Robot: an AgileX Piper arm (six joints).
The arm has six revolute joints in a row. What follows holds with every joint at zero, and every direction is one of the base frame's. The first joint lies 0.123 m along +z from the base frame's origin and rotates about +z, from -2.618 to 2.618 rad. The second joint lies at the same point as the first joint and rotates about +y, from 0 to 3.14 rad. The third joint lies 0.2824 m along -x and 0.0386 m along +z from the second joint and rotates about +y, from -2.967 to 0 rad. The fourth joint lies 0.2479 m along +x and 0.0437 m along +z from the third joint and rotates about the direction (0.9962, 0, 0.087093), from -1.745 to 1.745 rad. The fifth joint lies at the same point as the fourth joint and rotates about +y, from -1.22 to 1.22 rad. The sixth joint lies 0.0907 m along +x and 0.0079 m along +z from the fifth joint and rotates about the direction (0.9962, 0, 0.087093), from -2.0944 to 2.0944 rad. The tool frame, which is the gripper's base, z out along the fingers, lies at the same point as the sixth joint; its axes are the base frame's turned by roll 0, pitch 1.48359 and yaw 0 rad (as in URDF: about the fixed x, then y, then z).
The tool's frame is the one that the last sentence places.
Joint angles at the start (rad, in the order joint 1, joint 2, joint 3, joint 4, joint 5, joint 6):
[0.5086 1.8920 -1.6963 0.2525 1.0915 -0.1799]
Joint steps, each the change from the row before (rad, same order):
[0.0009 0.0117 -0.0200 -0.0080 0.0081 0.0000]
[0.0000 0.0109 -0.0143 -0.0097 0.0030 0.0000]
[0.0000 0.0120 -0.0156 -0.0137 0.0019 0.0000]
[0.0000 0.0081 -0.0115 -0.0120 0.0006 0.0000]
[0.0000 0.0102 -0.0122 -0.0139 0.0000 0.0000]
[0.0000 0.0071 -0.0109 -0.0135 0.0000 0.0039]
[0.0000 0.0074 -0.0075 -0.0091 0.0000 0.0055]
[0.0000 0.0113 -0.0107 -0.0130 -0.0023 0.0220]
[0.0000 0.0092 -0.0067 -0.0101 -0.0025 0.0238]
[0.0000 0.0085 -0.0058 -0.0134 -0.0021 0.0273]
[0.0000 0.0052 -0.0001 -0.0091 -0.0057 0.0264]
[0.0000 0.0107 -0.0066 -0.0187 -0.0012 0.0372]
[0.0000 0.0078 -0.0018 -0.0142 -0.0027 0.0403]
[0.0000 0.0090 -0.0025 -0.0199 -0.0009 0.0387]
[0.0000 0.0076 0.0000 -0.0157 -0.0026 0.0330]
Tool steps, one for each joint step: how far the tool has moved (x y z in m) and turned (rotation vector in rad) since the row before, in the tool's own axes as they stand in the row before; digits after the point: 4 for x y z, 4 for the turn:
[-0.0029 -0.0005 0.0006 0.0057 0.0013 -0.0063]
[-0.0022 -0.0012 0.0015 0.0082 0.0012 -0.0051]
[-0.0025 -0.0016 0.0017 0.0120 0.0005 -0.0069]
[-0.0019 -0.0013 0.0010 0.0107 -0.0008 -0.0060]
[-0.0020 -0.0016 0.0018 0.0124 0.0003 -0.0066]
[-0.0017 -0.0014 0.0007 0.0122 -0.0016 -0.0028]
[-0.0012 -0.0011 0.0016 0.0080 0.0013 0.0014]
[-0.0018 -0.0017 0.0027 0.0118 0.0002 0.0162]
[-0.0012 -0.0013 0.0027 0.0091 0.0012 0.0196]
[-0.0010 -0.0015 0.0026 0.0120 0.0019 0.0216]
[-0.0004 -0.0011 0.0024 0.0084 0.0001 0.0228]
[-0.0010 -0.0019 0.0034 0.0166 0.0037 0.0290]
[-0.0004 -0.0015 0.0032 0.0128 0.0034 0.0343]
[-0.0004 -0.0019 0.0036 0.0180 0.0051 0.0299]
[-0.0001 -0.0015 0.0035 0.0144 0.0041 0.0261]

